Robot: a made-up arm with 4 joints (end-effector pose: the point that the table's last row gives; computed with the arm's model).
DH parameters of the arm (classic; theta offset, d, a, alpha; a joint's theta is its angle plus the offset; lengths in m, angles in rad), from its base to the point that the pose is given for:
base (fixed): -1.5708 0.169 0 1.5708
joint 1: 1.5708 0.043 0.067 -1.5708
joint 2: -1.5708 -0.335 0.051 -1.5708
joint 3: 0 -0.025 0.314 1.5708
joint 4: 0 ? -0.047 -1.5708
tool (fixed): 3.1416 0.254 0 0
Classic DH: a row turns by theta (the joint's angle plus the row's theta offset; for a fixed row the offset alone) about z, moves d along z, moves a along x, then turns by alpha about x.
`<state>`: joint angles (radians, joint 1 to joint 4).
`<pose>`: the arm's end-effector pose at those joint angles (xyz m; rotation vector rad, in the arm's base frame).
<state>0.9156 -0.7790 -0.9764 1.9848</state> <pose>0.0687 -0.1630 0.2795 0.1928 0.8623 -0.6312</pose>
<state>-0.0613 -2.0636 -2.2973 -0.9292</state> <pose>-0.3588 -0.0650 0.4725 1.5270 -1.1972 -2.4314</pose>
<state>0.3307 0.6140 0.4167 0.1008</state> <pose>-0.1752 -0.1684 0.6846 -0.2041 0.7634 0.2905</pose>
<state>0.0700 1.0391 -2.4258 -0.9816</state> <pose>0.2945 -0.1088 -0.0244 -2.1138 -0.0193 -1.3073</pose>
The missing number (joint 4, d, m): 0.116
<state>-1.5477 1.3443 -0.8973 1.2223</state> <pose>-0.0253 -0.0733 -0.0457 0.4460 2.5717 0.8219</pose>
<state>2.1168 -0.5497 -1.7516 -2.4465</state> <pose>0.1887 -0.0890 0.0492 0.8303 1.6856 -0.8079</pose>
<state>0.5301 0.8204 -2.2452 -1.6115</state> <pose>0.2351 -0.0759 -0.0348 -2.6228 -0.6930 -0.7366</pose>
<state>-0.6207 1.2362 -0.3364 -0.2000</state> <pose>0.0745 -0.3536 0.4565 0.3301 1.0607 0.0612</pose>
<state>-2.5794 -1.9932 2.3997 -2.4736</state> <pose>0.0346 0.4487 -0.5519 0.4106 2.5511 0.0630</pose>
